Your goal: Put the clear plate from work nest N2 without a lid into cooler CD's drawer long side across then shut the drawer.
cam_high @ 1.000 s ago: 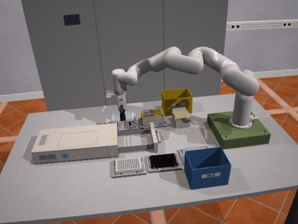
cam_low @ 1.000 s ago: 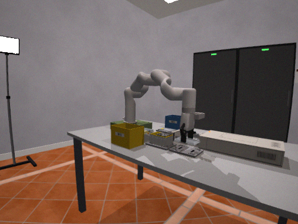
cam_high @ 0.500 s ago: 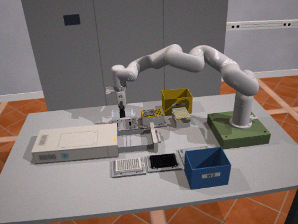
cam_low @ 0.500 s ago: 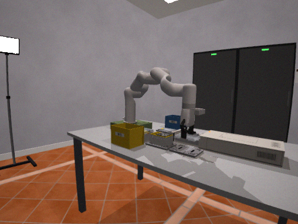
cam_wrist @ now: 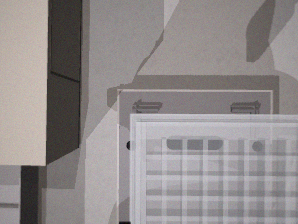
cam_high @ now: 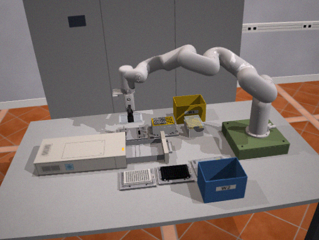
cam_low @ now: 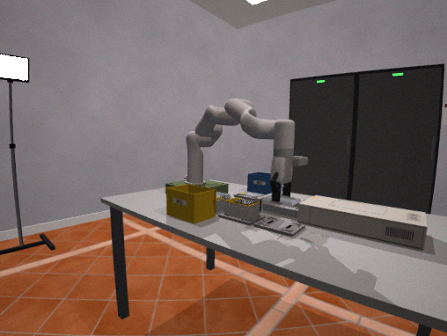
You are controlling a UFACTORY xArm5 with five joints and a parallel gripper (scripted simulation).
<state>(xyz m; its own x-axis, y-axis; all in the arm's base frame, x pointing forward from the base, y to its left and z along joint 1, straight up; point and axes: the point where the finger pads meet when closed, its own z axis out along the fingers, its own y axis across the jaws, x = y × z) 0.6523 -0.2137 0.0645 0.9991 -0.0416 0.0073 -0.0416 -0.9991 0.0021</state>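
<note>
The drawer lies 20 cm to the left of my hand, 8 cm below it and 3 cm behind it. From my hand the other things lie so: beige cooler CD 19 cm to the left, 12 cm ahead, 8 cm below; then clear plate 1 cm below; then yellow tip box 19 cm behind, 7 cm below.
</note>
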